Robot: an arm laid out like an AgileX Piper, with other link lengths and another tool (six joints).
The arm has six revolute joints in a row. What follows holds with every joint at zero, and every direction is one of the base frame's. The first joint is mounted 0.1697 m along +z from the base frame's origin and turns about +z. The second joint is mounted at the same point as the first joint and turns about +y. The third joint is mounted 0.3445 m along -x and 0.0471 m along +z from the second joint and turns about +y. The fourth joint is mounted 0.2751 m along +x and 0.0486 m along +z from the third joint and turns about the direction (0.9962, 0, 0.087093). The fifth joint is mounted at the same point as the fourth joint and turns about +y. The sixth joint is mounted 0.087 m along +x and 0.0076 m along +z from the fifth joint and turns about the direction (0.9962, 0, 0.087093). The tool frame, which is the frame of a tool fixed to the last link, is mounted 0.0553 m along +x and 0.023 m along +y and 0.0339 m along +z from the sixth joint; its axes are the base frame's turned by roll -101.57, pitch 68.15 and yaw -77.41 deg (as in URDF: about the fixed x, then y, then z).
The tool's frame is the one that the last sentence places.
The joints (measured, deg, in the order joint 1, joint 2, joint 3, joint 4, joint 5, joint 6), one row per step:
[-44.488, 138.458, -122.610, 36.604, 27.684, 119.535]
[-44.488, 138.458, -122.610, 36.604, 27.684, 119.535]
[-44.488, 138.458, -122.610, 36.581, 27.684, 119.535]
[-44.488, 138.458, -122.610, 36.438, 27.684, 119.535]
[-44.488, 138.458, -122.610, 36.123, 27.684, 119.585]
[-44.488, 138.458, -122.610, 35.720, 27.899, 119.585]
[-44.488, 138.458, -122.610, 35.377, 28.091, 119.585]
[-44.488, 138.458, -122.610, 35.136, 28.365, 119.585]
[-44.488, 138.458, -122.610, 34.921, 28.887, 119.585]
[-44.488, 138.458, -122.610, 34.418, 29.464, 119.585]
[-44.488, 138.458, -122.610, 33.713, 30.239, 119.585]
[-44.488, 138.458, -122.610, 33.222, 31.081, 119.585]
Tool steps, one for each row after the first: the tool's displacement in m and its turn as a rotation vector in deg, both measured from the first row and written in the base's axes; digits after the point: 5 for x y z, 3 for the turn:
[0.00000, 0.00000, 0.00000, 0.000, 0.000, 0.000]
[-0.00002, -0.00002, 0.00000, -0.016, 0.016, 0.004]
[-0.00015, -0.00015, -0.00002, -0.116, 0.114, 0.031]
[-0.00044, -0.00040, -0.00009, -0.299, 0.313, 0.064]
[-0.00082, -0.00033, -0.00048, -0.443, 0.697, 0.264]
[-0.00114, -0.00026, -0.00083, -0.559, 1.030, 0.439]
[-0.00139, 0.00005, -0.00131, -0.550, 1.333, 0.641]
[-0.00166, 0.00088, -0.00218, -0.363, 1.744, 0.980]
[-0.00221, 0.00155, -0.00317, -0.339, 2.384, 1.400]
[-0.00303, 0.00240, -0.00451, -0.326, 3.268, 1.962]
[-0.00371, 0.00358, -0.00592, -0.118, 4.041, 2.518]

